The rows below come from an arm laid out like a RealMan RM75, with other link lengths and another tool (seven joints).
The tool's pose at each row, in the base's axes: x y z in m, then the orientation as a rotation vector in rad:
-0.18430 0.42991 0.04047 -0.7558 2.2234 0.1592
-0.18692 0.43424 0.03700 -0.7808 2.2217 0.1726
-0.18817 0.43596 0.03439 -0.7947 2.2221 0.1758
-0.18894 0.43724 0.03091 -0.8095 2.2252 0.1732
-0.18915 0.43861 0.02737 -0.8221 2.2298 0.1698
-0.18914 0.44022 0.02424 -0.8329 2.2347 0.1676
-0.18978 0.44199 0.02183 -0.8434 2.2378 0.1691
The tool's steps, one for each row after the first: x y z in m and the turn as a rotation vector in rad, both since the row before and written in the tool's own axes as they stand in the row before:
0.00181 0.00543 0.00222 -0.0184 0.0025 -0.0131
0.00166 0.00241 0.00166 -0.0075 0.0036 -0.0081
0.00221 0.00188 0.00243 -0.0043 0.0075 -0.0097
0.00188 0.00163 0.00287 -0.0032 0.0084 -0.0080
0.00133 0.00164 0.00282 -0.0034 0.0080 -0.0063
0.00106 0.00207 0.00198 -0.0055 0.0055 -0.0056

